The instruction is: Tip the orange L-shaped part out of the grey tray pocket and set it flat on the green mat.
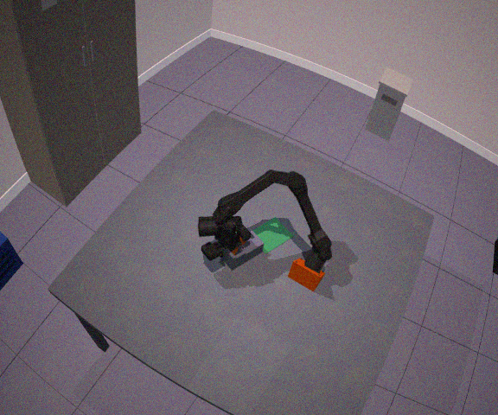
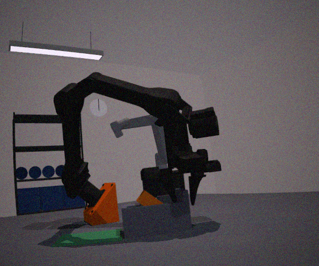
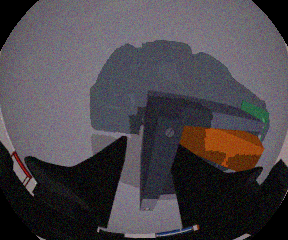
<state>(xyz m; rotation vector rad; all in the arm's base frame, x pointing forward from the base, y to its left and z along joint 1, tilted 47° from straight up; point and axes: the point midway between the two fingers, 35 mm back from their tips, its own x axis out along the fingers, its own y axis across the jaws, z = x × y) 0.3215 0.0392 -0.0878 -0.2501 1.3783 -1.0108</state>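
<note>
The orange L-shaped part is 30 mm behind my gripper tip, 40 mm to the right of it and 10 mm below it. The rest, counted from my gripper tip: green mat (110 mm behind, 200 mm to the right, 60 mm below).
</note>
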